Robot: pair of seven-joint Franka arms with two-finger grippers.
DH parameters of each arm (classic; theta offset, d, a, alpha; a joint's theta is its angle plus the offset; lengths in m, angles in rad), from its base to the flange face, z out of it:
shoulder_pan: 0 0.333 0 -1.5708
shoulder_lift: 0 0 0 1.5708
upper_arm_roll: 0 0.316 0.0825 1.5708
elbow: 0 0 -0.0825 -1.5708
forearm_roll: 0 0.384 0 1.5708
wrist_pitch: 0 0 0.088 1.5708
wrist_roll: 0 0.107 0 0
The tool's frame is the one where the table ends.
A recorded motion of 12 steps. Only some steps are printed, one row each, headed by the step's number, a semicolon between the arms.
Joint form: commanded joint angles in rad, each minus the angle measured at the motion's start. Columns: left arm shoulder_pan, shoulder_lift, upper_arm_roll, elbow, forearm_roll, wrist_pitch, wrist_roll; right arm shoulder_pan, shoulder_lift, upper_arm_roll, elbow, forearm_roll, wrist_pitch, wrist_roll.
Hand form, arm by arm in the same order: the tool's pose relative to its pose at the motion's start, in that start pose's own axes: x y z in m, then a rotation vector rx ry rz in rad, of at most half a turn. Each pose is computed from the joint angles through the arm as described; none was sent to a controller.
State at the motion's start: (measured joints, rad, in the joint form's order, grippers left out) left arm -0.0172 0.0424 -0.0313 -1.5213 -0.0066 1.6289 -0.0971; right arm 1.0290 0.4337 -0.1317 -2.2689 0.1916 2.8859 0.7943
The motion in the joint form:
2: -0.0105 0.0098 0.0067 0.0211 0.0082 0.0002 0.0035; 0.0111 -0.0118 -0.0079 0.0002 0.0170 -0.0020 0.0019
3: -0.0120 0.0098 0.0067 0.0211 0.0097 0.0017 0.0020; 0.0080 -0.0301 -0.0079 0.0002 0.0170 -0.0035 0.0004
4: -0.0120 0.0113 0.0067 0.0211 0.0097 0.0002 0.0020; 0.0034 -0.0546 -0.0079 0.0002 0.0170 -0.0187 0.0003
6: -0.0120 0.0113 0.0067 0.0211 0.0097 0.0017 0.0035; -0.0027 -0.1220 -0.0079 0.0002 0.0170 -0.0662 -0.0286
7: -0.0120 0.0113 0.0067 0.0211 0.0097 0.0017 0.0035; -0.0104 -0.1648 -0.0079 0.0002 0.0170 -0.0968 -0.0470
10: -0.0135 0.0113 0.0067 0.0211 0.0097 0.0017 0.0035; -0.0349 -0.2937 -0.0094 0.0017 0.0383 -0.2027 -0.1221
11: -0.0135 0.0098 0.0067 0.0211 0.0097 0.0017 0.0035; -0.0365 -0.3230 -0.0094 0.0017 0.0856 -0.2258 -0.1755
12: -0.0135 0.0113 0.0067 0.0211 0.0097 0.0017 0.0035; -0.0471 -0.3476 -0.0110 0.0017 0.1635 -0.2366 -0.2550
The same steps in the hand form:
2: 0.0034 0.0017 -0.0042 0.0068 0.0122 0.0078; 0.0008 -0.0028 -0.0061 0.0113 0.0032 0.0142
3: 0.0034 0.0025 -0.0044 0.0081 0.0138 0.0079; 0.0043 -0.0054 -0.0154 0.0262 0.0109 0.0163
4: 0.0037 0.0025 -0.0033 0.0083 0.0108 0.0079; 0.0081 -0.0075 -0.0266 0.0367 0.0120 0.0212
6: 0.0038 0.0025 -0.0035 0.0082 0.0123 0.0094; 0.0145 -0.0139 -0.0574 0.0624 0.0110 -0.0008
7: 0.0038 0.0025 -0.0035 0.0082 0.0123 0.0094; 0.0198 -0.0157 -0.0772 0.0780 0.0112 -0.0117
10: 0.0037 0.0033 -0.0035 0.0081 0.0123 0.0109; 0.0341 -0.0151 -0.1368 0.1238 -0.0003 -0.0460
11: 0.0034 0.0033 -0.0044 0.0080 0.0138 0.0109; 0.0356 -0.0147 -0.1503 0.1511 -0.0153 -0.0582
12: 0.0037 0.0033 -0.0035 0.0081 0.0123 0.0109; 0.0426 -0.0100 -0.1623 0.1945 -0.0281 -0.0602

